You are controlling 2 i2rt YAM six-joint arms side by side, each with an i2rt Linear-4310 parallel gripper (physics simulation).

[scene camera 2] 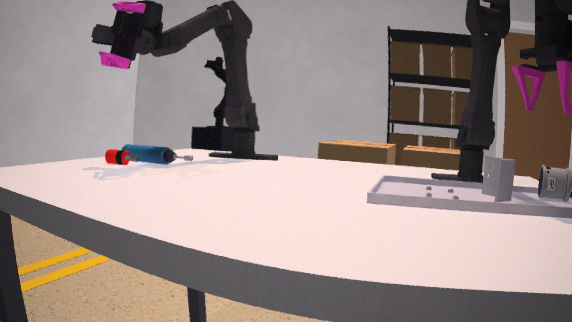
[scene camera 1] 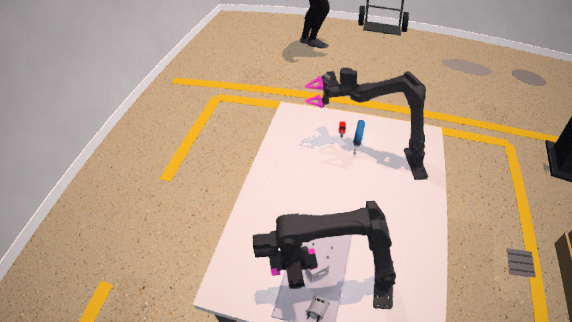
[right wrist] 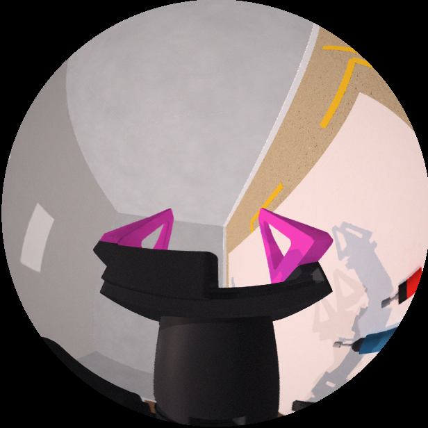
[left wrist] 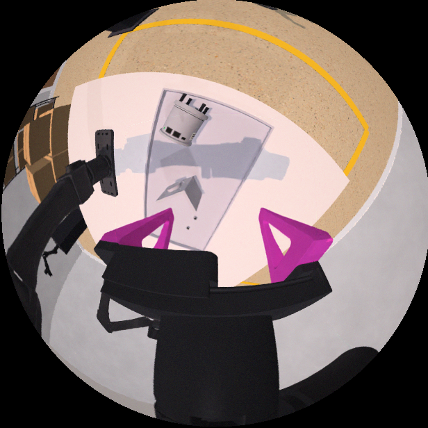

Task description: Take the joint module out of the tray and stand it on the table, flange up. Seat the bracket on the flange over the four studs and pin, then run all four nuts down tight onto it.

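The grey joint module [scene camera 1: 318,307] [scene camera 2: 554,182] [left wrist: 184,121] lies on its side in the shallow tray [scene camera 1: 336,265] [scene camera 2: 420,204] [left wrist: 235,115]. The angled grey bracket [scene camera 1: 317,272] [scene camera 2: 500,179] [left wrist: 187,191] stands in the tray beside it. Several small nuts [scene camera 1: 331,248] [scene camera 2: 450,190] [left wrist: 195,218] lie at the tray's other end. My left gripper [scene camera 1: 293,261] [scene camera 2: 549,110] [left wrist: 215,212] is open and empty, high above the tray, fingers pointing down. My right gripper [scene camera 1: 307,93] [scene camera 2: 107,29] [right wrist: 215,212] is open and empty, raised high near the table's far end in scene camera 1.
A blue driver [scene camera 1: 359,132] [scene camera 2: 147,154] [right wrist: 375,342] and a shorter red driver [scene camera 1: 342,127] [scene camera 2: 116,157] [right wrist: 414,282] lie side by side on the white table [scene camera 1: 390,185] [scene camera 2: 260,215], below the right arm. A person's legs [scene camera 1: 315,22] show beyond the table.
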